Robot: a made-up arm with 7 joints.
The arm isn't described. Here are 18 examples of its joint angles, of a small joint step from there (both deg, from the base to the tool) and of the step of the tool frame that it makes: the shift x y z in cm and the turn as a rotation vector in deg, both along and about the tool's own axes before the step.
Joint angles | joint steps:
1: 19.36 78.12 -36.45 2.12 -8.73 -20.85 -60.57 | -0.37 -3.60 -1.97 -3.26 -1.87 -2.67 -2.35
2: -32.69 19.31 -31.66 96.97 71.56 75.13 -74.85 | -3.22 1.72 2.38 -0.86 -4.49 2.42 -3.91
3: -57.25 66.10 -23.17 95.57 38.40 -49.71 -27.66 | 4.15 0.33 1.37 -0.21 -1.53 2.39 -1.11
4: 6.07 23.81 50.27 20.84 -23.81 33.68 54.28 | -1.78 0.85 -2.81 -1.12 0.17 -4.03 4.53
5: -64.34 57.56 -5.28 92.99 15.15 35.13 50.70 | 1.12 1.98 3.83 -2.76 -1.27 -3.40 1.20
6: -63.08 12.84 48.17 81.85 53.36 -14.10 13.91 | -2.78 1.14 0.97 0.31 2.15 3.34 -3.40
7: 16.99 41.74 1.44 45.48 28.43 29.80 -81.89 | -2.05 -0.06 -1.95 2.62 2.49 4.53 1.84
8: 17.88 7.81 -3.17 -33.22 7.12 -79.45 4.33 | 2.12 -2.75 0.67 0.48 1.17 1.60 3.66
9: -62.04 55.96 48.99 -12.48 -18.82 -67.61 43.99 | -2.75 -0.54 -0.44 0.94 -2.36 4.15 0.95
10: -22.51 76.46 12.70 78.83 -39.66 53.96 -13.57 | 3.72 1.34 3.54 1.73 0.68 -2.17 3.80
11: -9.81 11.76 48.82 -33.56 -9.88 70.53 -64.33 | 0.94 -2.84 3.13 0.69 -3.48 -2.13 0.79
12: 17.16 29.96 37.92 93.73 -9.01 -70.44 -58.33 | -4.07 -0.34 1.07 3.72 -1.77 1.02 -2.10
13: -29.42 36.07 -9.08 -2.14 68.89 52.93 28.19 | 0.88 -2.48 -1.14 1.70 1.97 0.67 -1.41
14: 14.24 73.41 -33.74 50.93 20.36 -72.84 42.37 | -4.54 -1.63 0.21 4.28 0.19 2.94 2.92
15: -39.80 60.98 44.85 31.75 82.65 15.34 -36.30 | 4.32 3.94 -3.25 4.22 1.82 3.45 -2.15
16: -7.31 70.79 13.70 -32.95 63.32 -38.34 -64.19 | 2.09 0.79 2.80 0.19 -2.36 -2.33 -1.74
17: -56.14 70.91 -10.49 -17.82 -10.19 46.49 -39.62 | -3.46 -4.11 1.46 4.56 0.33 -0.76 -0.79
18: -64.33 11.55 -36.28 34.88 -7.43 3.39 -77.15 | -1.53 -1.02 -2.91 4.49 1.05 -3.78 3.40
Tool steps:
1: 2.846 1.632 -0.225 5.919 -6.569 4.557
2: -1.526 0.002 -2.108 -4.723 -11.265 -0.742
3: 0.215 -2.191 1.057 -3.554 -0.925 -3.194
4: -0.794 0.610 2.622 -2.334 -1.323 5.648
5: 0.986 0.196 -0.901 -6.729 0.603 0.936
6: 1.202 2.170 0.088 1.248 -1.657 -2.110
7: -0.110 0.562 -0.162 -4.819 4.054 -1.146
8: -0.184 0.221 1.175 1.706 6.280 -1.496
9: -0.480 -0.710 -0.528 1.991 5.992 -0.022
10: -1.365 0.689 -2.325 -1.381 4.703 4.758
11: -0.603 -1.752 -0.488 -1.745 -2.372 3.594
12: 2.549 -0.298 -0.122 -3.418 -1.037 2.651
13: -1.731 0.067 1.483 1.367 -3.143 -1.498
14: 0.990 -0.714 -1.174 3.636 7.245 -0.143
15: 0.514 -1.666 -1.798 5.541 1.420 -9.086
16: -0.683 -0.358 0.624 1.094 -2.415 0.339
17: 1.064 0.250 -1.257 -3.292 -0.751 4.269
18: 0.750 0.438 -0.786 1.081 2.742 -1.850
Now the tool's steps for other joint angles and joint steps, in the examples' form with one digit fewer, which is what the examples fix.
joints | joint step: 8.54 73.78 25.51 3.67 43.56 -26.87 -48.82 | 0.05 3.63 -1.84 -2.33 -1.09 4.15 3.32
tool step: -1.33 0.81 -1.86 1.40 4.21 -0.24
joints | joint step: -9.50 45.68 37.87 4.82 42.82 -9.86 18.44 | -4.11 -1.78 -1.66 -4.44 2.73 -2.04 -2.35
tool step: 1.68 2.50 1.68 -0.52 -1.34 6.62
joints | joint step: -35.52 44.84 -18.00 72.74 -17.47 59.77 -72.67 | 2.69 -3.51 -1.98 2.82 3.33 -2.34 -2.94
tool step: 2.74 -0.70 -2.68 -2.35 2.92 -5.22
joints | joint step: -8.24 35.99 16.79 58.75 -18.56 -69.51 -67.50 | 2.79 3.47 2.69 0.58 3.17 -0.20 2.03
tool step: -3.43 1.28 0.39 0.80 2.97 -4.94
